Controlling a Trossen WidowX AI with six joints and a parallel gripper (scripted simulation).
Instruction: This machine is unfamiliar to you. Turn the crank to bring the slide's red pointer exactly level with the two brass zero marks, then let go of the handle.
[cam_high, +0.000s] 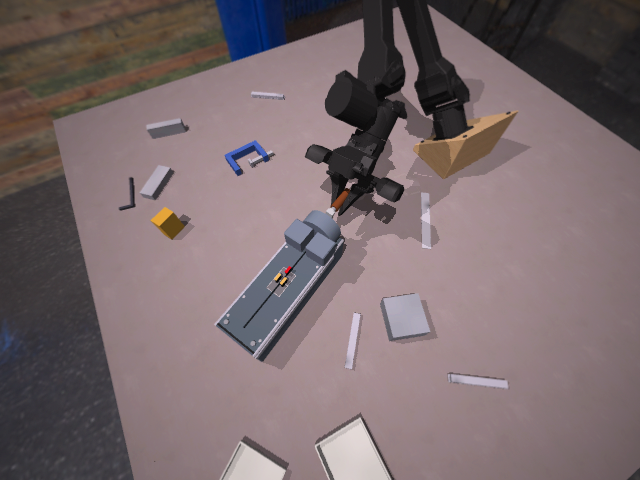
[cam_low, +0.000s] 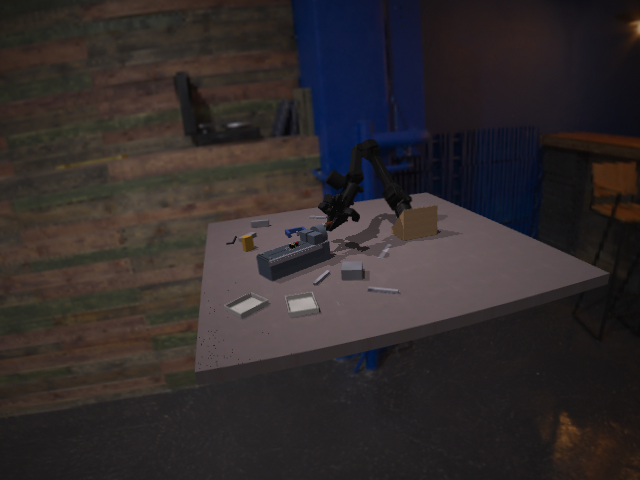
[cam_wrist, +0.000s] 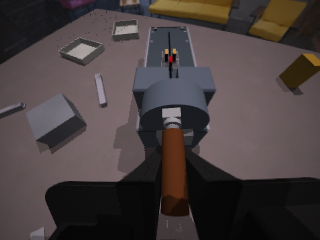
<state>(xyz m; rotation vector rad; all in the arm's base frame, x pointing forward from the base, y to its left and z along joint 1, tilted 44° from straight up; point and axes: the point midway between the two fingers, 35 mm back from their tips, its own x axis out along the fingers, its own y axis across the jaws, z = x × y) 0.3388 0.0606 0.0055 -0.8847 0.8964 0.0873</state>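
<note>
The red pointer is 13 cm ahead of my gripper tip, 5 cm to the left of it and 1 cm below it. Also, from my gripper tip: grey block: 1 cm behind, 22 cm to the left, 8 cm below; then blue clamp: 6 cm ahead, 31 cm to the right, 9 cm below; then brown crank handle: 2 cm behind, 1 cm to the right, 2 cm above.
</note>
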